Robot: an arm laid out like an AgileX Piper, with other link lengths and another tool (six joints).
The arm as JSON. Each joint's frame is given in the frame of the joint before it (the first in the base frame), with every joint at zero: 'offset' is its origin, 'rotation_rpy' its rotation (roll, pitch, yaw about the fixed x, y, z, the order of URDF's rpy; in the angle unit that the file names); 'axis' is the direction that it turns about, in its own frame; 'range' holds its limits. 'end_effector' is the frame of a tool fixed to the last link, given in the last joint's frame.
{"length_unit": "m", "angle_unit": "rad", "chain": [
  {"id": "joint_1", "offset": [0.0, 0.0, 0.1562], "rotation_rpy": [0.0, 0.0, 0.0], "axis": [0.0, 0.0, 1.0], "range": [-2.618, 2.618]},
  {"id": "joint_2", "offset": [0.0, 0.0, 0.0], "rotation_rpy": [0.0, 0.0, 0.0], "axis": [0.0, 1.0, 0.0], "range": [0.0, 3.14]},
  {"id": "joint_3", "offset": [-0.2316, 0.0, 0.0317], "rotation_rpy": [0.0, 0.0, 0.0], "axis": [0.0, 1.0, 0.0], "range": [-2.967, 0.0]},
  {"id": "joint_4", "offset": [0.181, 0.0, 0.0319], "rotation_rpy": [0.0, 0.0, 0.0], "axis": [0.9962, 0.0, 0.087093], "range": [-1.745, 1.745]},
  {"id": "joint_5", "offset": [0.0, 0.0, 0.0], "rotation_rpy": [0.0, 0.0, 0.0], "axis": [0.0, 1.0, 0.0], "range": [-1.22, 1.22]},
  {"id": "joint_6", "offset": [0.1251, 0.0, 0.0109], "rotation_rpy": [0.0, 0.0, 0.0], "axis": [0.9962, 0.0, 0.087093], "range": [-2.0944, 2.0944]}
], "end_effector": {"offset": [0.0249, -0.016, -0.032], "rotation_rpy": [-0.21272, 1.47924, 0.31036]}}
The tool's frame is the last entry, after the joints.
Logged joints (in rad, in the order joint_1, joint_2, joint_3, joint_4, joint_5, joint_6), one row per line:
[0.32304 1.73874 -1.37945 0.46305 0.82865 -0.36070]
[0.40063 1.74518 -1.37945 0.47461 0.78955 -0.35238]
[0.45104 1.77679 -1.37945 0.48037 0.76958 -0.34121]
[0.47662 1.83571 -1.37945 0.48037 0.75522 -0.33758]
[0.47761 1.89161 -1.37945 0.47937 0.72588 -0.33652]
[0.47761 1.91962 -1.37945 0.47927 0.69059 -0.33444]
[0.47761 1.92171 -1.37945 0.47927 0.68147 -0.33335]
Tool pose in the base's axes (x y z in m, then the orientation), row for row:
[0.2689 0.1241 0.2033 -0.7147 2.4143 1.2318]
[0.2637 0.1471 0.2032 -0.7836 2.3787 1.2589]
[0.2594 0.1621 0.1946 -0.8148 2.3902 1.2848]
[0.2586 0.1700 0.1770 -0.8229 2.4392 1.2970]
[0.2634 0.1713 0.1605 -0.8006 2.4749 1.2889]
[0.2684 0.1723 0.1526 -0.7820 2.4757 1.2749]
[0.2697 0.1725 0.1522 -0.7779 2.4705 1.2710]
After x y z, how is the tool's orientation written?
As a rotation vector, in radians.
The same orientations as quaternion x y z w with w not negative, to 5 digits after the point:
[-0.25133 0.84901 0.43317 0.16847]
[-0.27556 0.83648 0.44270 0.16847]
[-0.28417 0.83360 0.44809 0.15353]
[-0.28309 0.83911 0.44618 0.12916]
[-0.27382 0.84647 0.44083 0.11902]
[-0.26827 0.84930 0.43736 0.12427]
[-0.26741 0.84926 0.43692 0.12788]

